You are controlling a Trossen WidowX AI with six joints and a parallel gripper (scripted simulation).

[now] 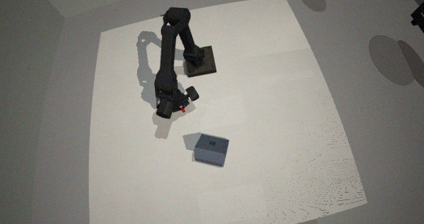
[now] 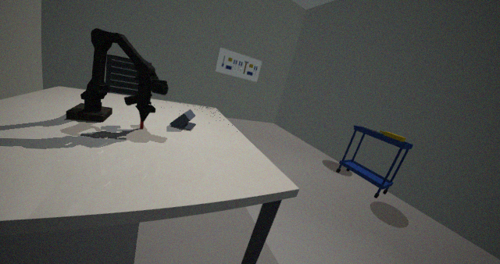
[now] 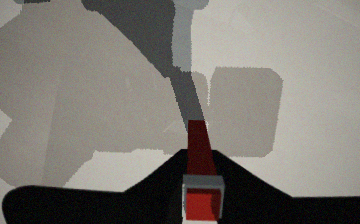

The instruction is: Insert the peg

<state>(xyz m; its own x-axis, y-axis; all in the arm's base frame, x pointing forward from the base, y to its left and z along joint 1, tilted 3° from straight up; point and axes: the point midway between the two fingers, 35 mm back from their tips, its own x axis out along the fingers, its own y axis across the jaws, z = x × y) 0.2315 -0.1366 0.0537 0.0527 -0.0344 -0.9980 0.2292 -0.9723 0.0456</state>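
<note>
My gripper tip is now 22 cm short of the grey sloped panel block and 8 cm to the right of it. The rest, counted from my gripper tip: red square peg (2 cm above).
</note>
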